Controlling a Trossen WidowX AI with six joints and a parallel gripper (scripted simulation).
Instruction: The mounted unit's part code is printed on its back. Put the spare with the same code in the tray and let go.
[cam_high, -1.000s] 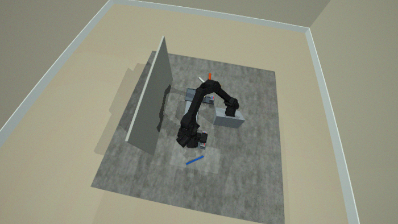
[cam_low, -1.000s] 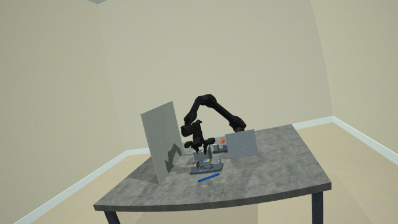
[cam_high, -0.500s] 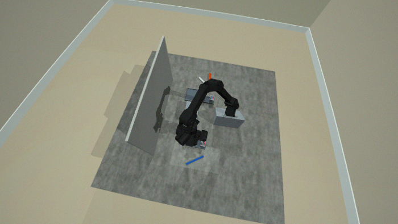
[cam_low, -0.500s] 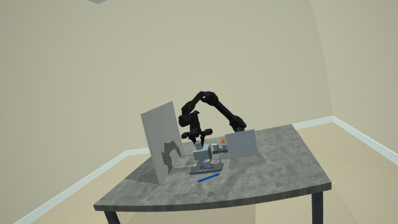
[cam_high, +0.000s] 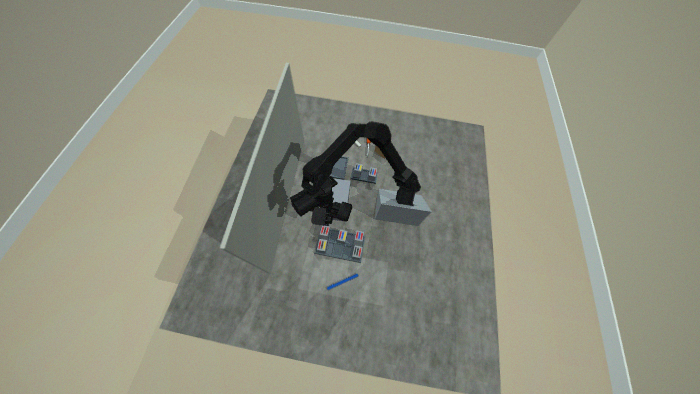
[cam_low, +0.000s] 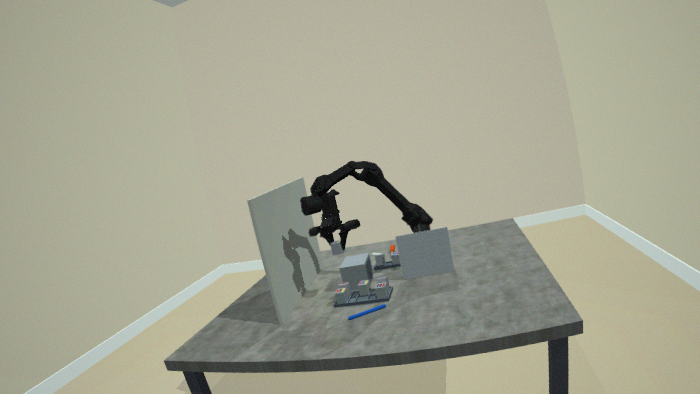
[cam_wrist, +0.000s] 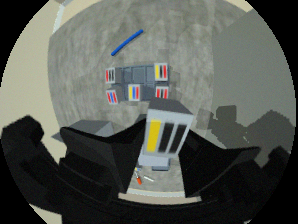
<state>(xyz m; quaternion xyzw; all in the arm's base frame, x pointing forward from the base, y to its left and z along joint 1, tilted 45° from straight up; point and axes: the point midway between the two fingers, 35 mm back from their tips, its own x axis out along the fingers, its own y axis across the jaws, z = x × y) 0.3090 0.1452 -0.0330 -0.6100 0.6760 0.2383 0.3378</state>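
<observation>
My gripper tip is 33 cm to the left of the flat blue-grey tray, 18 cm above it and 1 cm short of it. Round my gripper tip: blue pen (21 cm to the left, 18 cm below, 10 cm behind); then dark upright panel (22 cm ahead, 13 cm to the right, 4 cm above); then grey mounted unit (13 cm below, 12 cm to the right, 2 cm behind).
</observation>
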